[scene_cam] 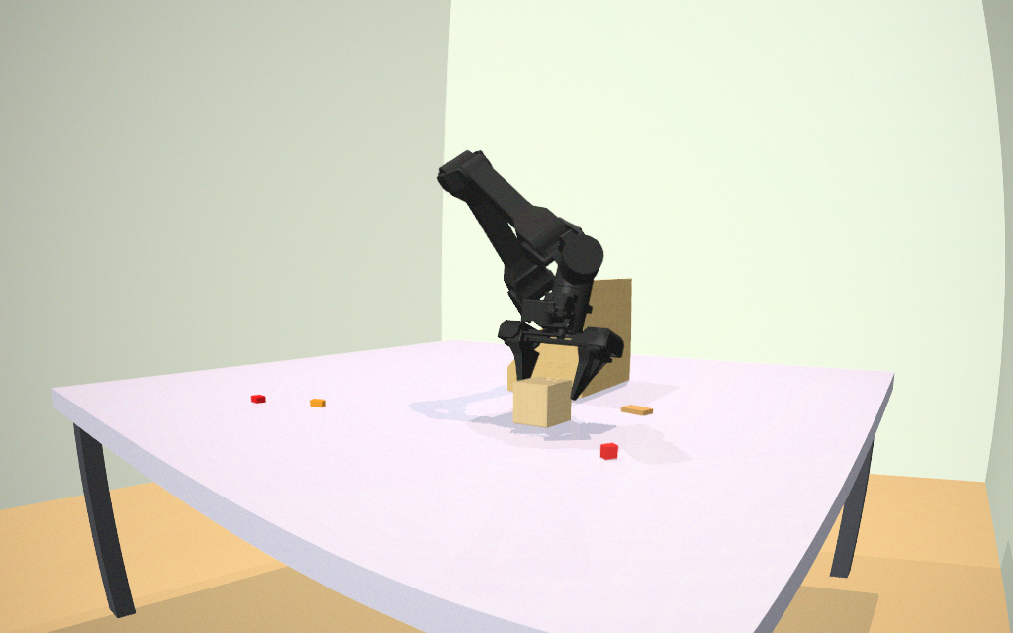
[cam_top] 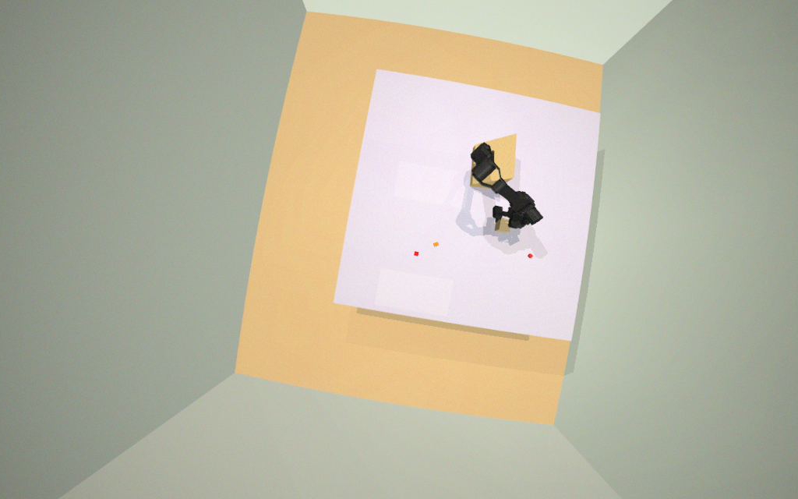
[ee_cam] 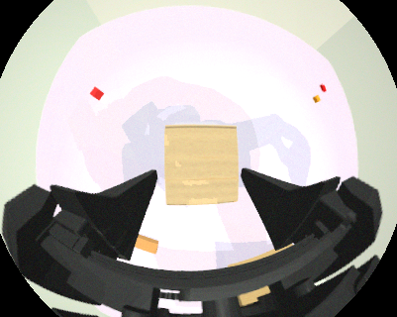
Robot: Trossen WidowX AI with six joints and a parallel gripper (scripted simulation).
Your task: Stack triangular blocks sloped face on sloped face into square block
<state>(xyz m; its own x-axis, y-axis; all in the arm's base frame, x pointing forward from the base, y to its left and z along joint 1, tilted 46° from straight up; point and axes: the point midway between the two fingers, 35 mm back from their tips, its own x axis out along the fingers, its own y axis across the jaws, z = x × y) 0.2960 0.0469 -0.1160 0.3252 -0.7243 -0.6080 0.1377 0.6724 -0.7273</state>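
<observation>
The flat tan tile is 10 cm to the left of my gripper tip, 10 cm behind it and 3 cm below it. Round my gripper tip: orange block: 34 cm to the right, 12 cm ahead, 3 cm below; then red cube: 16 cm to the left, 16 cm ahead, 3 cm below.
</observation>
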